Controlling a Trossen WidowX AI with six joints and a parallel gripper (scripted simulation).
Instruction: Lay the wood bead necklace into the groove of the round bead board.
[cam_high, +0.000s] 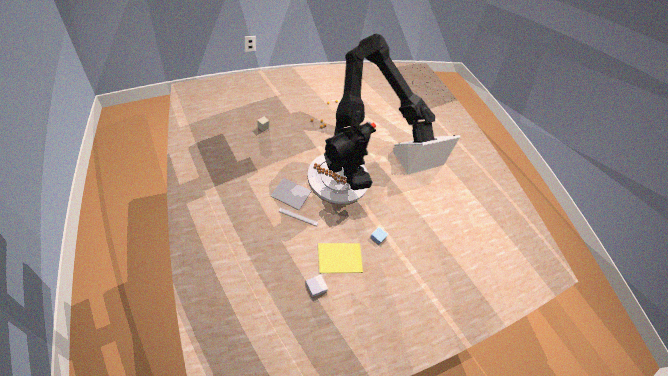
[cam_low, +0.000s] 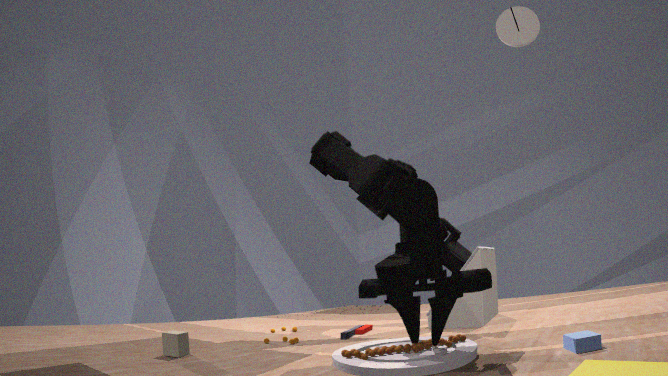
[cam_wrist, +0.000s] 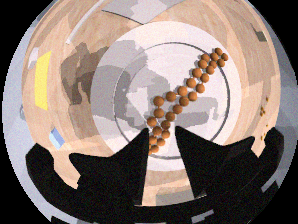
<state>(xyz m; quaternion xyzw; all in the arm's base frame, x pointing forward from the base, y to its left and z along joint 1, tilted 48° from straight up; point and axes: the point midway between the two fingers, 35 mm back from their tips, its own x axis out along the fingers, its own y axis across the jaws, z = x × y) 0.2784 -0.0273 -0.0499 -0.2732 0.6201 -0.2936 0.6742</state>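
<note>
My gripper tip is now 18 cm short of the grey sheet and 1 cm above it. The rest, counted from my gripper tip: yellow sheet (11 cm ahead, 24 cm to the left, 1 cm below); blue block (2 cm behind, 21 cm to the left, 1 cm below); stick (19 cm ahead, 8 cm to the left, 1 cm below).
</note>
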